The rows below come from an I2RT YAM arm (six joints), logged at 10 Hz.
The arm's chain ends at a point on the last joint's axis. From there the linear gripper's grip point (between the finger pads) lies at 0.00 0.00 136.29 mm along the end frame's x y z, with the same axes.
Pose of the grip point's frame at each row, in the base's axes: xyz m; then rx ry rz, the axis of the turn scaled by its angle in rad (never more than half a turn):
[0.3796, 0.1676, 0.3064, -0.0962, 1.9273, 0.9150]
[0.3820, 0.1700, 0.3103, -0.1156, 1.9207, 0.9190]
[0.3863, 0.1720, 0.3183, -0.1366, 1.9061, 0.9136]
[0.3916, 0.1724, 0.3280, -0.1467, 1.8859, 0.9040]
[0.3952, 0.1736, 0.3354, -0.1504, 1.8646, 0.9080]
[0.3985, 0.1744, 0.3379, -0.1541, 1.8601, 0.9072]
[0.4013, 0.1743, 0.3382, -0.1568, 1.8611, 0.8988]
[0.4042, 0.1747, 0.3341, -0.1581, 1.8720, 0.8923]
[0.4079, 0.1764, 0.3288, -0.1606, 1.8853, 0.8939]
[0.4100, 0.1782, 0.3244, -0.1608, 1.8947, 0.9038]
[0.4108, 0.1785, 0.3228, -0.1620, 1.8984, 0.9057]
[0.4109, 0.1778, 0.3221, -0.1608, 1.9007, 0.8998]
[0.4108, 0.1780, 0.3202, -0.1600, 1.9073, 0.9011]
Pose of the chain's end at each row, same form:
[0.2797, 0.0815, 0.3409, -0.0962, 1.9273, 0.9150]
[0.2830, 0.0827, 0.3441, -0.1156, 1.9207, 0.9190]
[0.2873, 0.0841, 0.3507, -0.1366, 1.9061, 0.9136]
[0.2917, 0.0848, 0.3583, -0.1467, 1.8859, 0.9040]
[0.2949, 0.0856, 0.3631, -0.1504, 1.8646, 0.9080]
[0.2981, 0.0863, 0.3651, -0.1541, 1.8601, 0.9072]
[0.3006, 0.0867, 0.3658, -0.1568, 1.8611, 0.8988]
[0.3037, 0.0874, 0.3632, -0.1581, 1.8720, 0.8923]
[0.3082, 0.0887, 0.3595, -0.1606, 1.8853, 0.8939]
[0.3112, 0.0898, 0.3559, -0.1608, 1.8947, 0.9038]
[0.3123, 0.0898, 0.3547, -0.1620, 1.8984, 0.9057]
[0.3121, 0.0896, 0.3544, -0.1608, 1.9007, 0.8998]
[0.3124, 0.0897, 0.3533, -0.1600, 1.9073, 0.9011]

